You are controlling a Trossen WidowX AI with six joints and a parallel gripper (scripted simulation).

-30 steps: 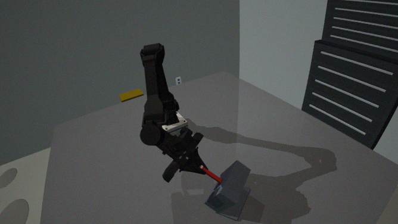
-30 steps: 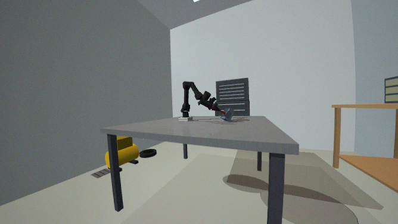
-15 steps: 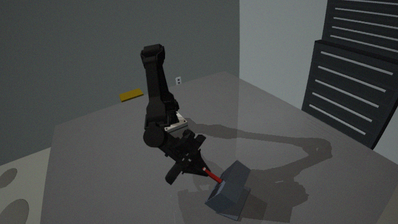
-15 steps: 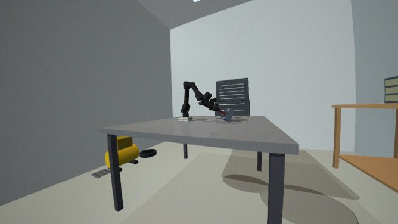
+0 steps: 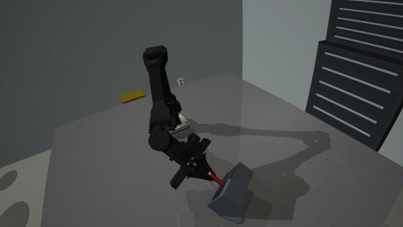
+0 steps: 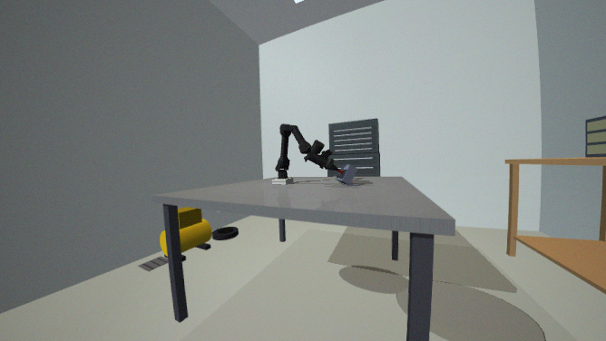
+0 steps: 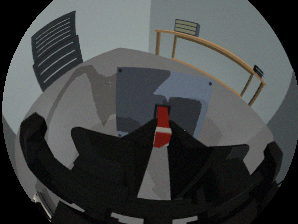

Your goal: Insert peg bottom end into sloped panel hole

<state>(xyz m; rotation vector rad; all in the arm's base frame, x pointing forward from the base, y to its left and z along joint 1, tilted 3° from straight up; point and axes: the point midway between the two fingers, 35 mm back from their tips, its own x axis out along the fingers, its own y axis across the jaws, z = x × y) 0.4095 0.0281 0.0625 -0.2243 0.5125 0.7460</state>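
Now: the sloped panel 40 mm to the left of my gripper tip, 40 mm ahead of it and 30 mm below it. From my gripper tip the other things lie so: peg (right at my gripper tip).
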